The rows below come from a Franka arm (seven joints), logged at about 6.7 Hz.
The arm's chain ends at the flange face. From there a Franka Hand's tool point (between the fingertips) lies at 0.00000 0.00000 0.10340 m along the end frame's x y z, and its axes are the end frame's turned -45 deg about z.
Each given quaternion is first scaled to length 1.
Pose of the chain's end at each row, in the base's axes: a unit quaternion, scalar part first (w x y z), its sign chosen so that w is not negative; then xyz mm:
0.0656 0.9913 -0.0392 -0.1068 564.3 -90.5 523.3
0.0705 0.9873 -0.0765 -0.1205 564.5 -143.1 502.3
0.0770 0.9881 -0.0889 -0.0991 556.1 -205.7 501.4
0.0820 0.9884 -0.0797 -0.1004 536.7 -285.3 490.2
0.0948 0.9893 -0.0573 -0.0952 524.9 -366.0 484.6
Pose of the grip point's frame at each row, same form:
0.0197 0.9309 0.3432 -0.1238 541.9 -103.1 423.1
0.0190 0.9414 0.3071 -0.1383 538.8 -155.6 402.9
0.0332 0.9469 0.2960 -0.1210 534.4 -219.6 401.3
0.0373 0.9436 0.3046 -0.1241 514.8 -300.4 390.3
0.0512 0.9359 0.3256 -0.1242 504.3 -384.3 384.9

